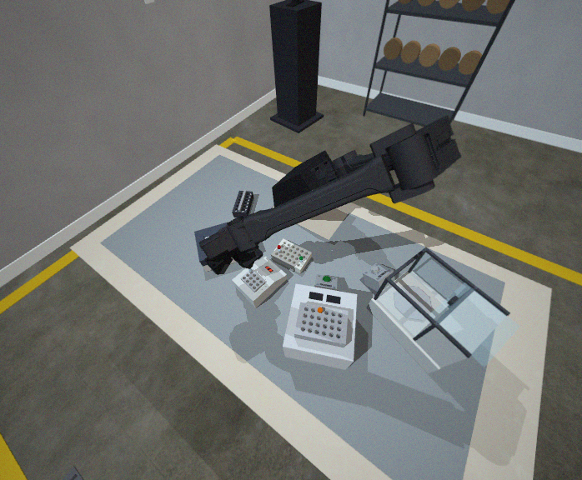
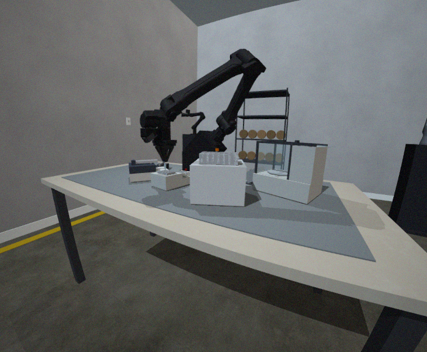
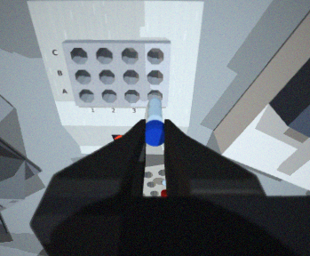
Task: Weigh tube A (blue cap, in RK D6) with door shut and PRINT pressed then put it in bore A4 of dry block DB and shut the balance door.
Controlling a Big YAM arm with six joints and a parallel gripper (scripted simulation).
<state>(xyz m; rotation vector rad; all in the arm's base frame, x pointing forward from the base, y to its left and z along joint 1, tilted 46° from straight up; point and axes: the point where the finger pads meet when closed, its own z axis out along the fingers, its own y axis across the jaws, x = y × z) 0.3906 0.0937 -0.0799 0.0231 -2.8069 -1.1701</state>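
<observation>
The dry block DB is 1 cm behind my hand, 3 cm to the left of it and 9 cm below it. Also, from my hand: spectrophotometer (2 cm behind, 18 cm to the right, 5 cm below); then mixer block (30 cm to the left, 4 cm above); then tube rack RK (16 cm behind, 3 cm to the left, 10 cm below).
</observation>
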